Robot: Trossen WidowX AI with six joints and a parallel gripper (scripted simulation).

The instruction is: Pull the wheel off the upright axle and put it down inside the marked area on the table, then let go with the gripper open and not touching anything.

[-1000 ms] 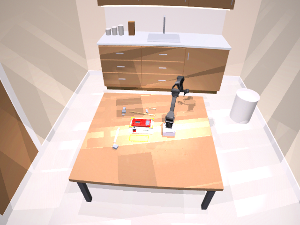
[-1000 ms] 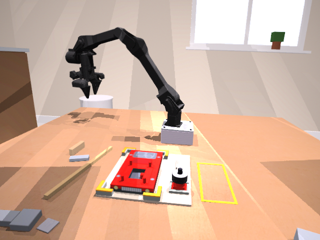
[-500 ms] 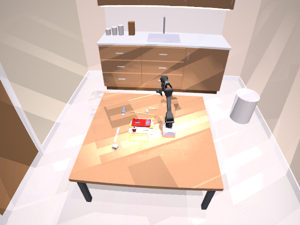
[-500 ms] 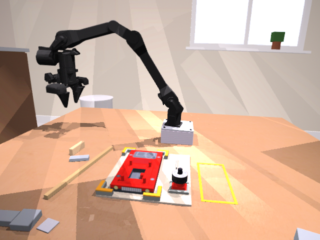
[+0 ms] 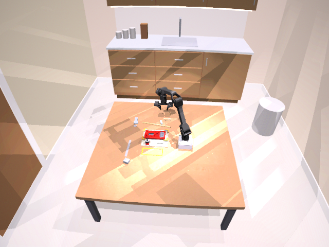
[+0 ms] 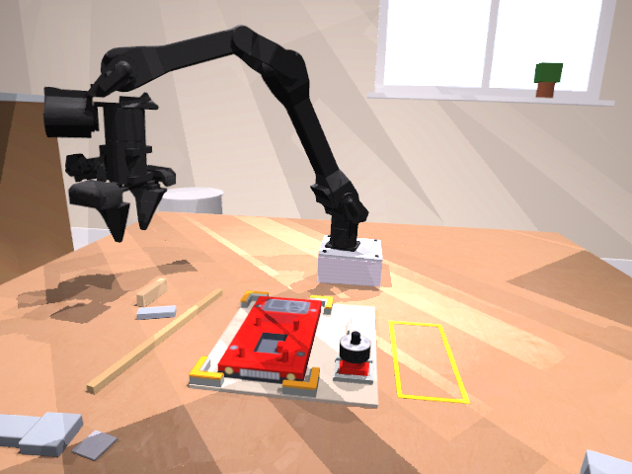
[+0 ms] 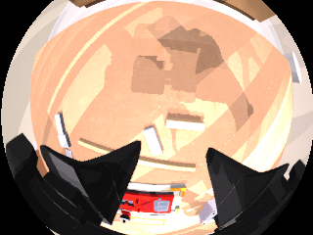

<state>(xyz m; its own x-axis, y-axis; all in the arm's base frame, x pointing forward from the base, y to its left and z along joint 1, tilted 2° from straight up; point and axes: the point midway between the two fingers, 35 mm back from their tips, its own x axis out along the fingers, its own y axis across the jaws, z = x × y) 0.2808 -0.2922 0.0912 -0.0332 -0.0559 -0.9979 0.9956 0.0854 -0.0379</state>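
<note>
The long wooden stick is 60 mm ahead of my gripper tip, 100 mm to the left of it and 120 mm below it.
</note>
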